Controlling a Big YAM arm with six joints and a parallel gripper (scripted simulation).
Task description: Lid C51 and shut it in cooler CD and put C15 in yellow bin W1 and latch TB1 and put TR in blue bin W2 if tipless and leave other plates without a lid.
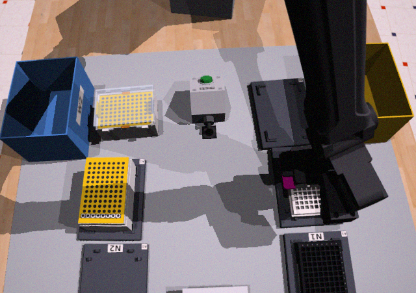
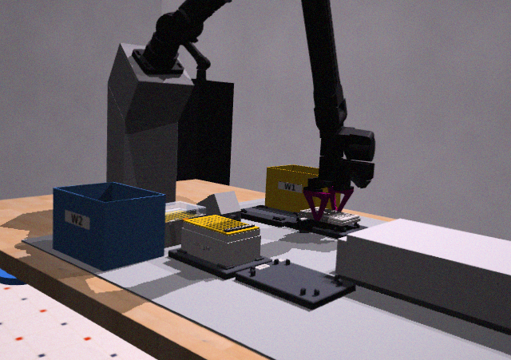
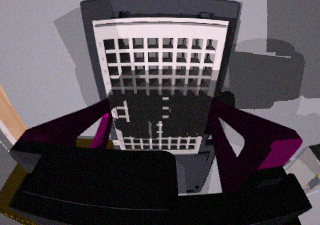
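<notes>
My gripper is now 3 cm above the nest N3. Round my hand: white plate (1 cm ahead); then lid park LP (16 cm behind, 3 cm below, 2 cm to the right); then black plate (18 cm ahead, 2 cm below).
</notes>
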